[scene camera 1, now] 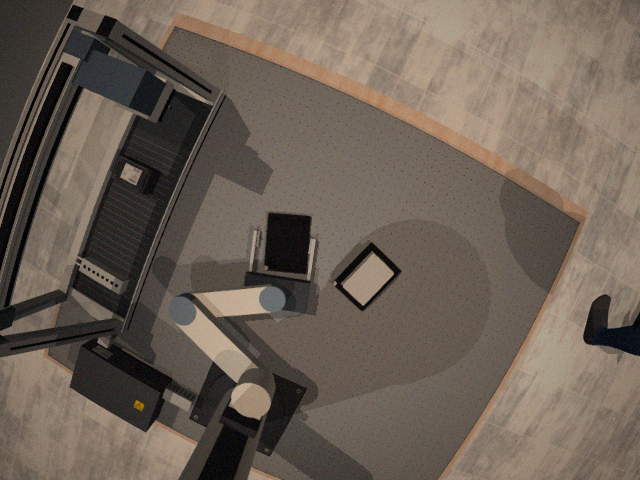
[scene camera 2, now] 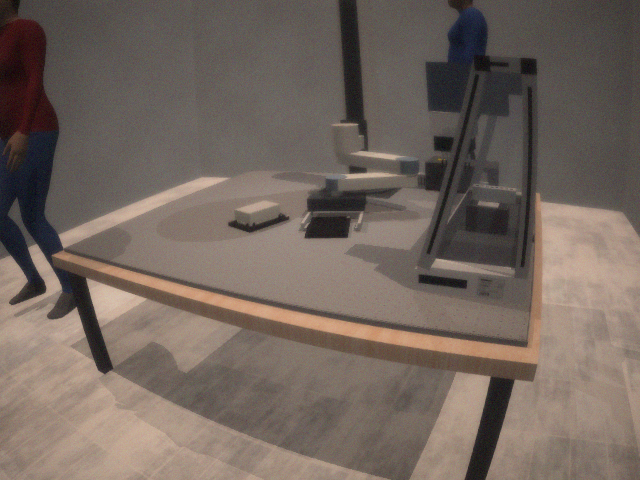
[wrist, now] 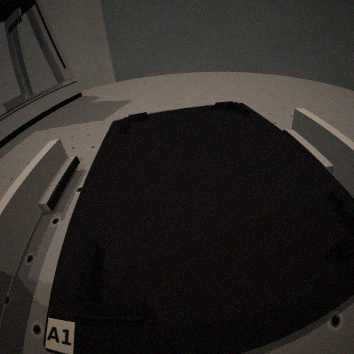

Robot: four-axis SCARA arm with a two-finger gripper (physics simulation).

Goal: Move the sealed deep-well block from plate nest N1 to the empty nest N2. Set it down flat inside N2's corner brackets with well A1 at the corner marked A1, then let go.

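Seen in the pictures: gripper, fingertip midpoint: [scene camera 1: 284, 234] [scene camera 2: 330, 226] [wrist: 179, 129]; arm's base, origin of the base link: [scene camera 2: 365, 189].
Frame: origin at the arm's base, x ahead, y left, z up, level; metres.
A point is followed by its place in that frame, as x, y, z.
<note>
The sealed deep-well block [scene camera 1: 368, 279] {0.546, -0.153, 0.066} [scene camera 2: 256, 212] {0.591, -0.124, 0.063} is cream-coloured and sits in the black nest N1 [scene camera 1: 386, 258] {0.618, -0.179, 0.024} [scene camera 2: 273, 222] {0.550, -0.091, 0.021}. The empty nest N2 [scene camera 1: 288, 242] {0.538, 0.091, 0.025} [scene camera 2: 327, 227] {0.556, 0.100, 0.025} [wrist: 195, 210] {0.498, 0.091, 0.025} is a flat black plate with low corner brackets. Its A1 label [wrist: 60, 336] shows at the near left corner in the wrist view. My gripper [scene camera 1: 284, 238] {0.555, 0.109, 0.028} [scene camera 2: 330, 222] {0.555, 0.109, 0.028} [wrist: 179, 129] {0.555, 0.109, 0.028} is open and empty, its two pale fingers on either side of N2. In the wrist view, a strip of table shows between the left finger and N2; the right finger is close to N2's right edge. Finger height is unclear.
A framed enclosure [scene camera 1: 218, 98] {0.827, 0.451, 0.062} [scene camera 2: 528, 170] {0.851, 0.687, 0.295} stands on the table's side, with a small labelled box [scene camera 1: 131, 174] {0.530, 0.573, 0.133} and a pale perforated strip [scene camera 1: 100, 274] {0.210, 0.566, 0.107} inside. A dark box with a warning sign [scene camera 1: 118, 382] {-0.081, 0.388, 0.128} is near the arm's base plate [scene camera 1: 284, 408] {0.050, -0.116, 0.013}. People stand beyond the table.
</note>
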